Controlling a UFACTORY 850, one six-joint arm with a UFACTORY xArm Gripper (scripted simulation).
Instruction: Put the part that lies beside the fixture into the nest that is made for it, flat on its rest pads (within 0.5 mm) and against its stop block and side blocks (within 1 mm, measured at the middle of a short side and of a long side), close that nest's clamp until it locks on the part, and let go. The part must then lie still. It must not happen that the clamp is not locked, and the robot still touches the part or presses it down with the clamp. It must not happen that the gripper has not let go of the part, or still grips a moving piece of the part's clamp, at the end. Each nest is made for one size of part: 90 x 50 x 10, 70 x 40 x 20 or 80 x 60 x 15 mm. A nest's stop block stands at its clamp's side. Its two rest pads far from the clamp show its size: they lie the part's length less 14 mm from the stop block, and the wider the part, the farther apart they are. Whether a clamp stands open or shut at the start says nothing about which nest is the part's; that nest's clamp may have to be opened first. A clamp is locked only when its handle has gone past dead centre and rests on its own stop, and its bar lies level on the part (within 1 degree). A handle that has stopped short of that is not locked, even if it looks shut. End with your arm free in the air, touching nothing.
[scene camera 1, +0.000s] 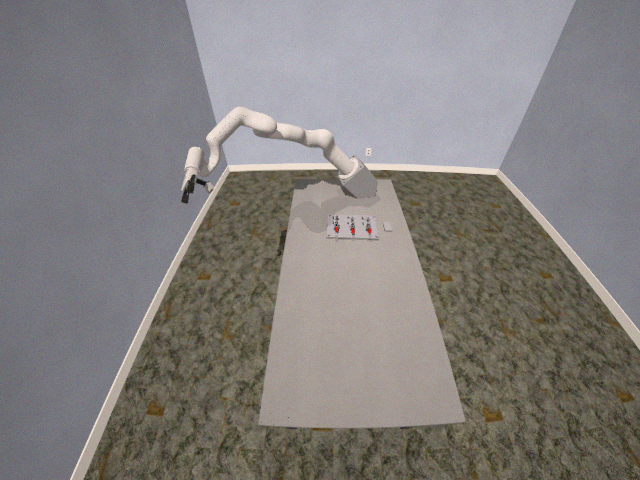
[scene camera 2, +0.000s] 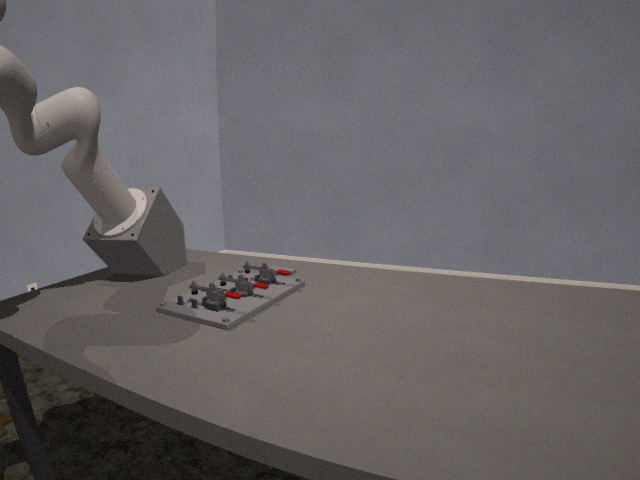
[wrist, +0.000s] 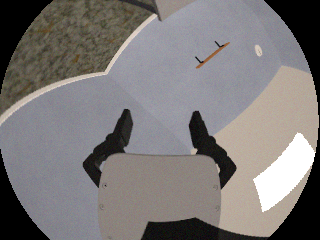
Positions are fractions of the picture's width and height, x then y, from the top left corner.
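A fixture plate (scene camera 1: 0.54, 0.48) (scene camera 2: 0.37, 0.65) is visible, as is the gripper (wrist: 0.50, 0.49).
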